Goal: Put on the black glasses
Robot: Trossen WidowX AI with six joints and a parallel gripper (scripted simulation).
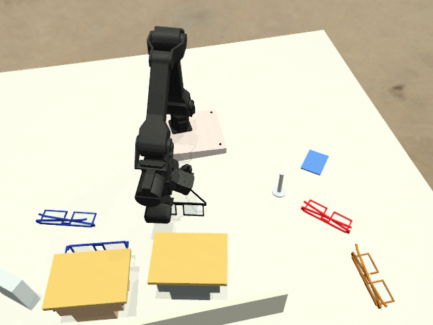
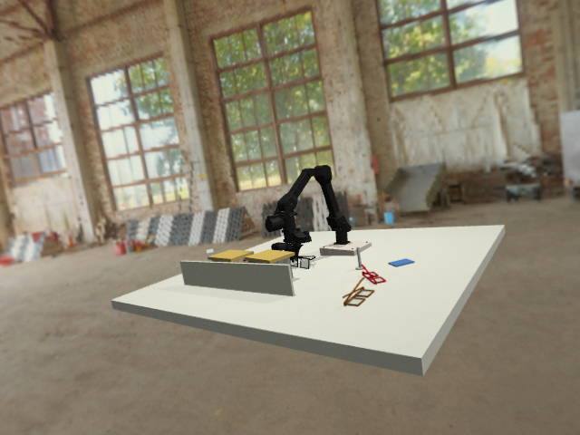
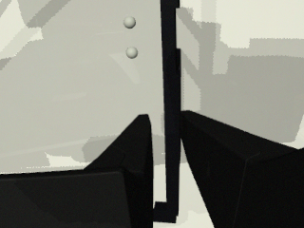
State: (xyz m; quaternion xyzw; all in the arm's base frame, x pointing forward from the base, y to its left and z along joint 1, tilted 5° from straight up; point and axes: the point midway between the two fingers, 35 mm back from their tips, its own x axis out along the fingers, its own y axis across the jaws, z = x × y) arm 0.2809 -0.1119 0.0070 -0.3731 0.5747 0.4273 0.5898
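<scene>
Now: gripper tip 32 cm to the right of the grey post and 4 cm short of it. Round my gripper tip: blue square: 46 cm to the left, 3 cm behind, 2 cm below; then wall panel: 31 cm ahead, 11 cm to the right, 3 cm above.
</scene>
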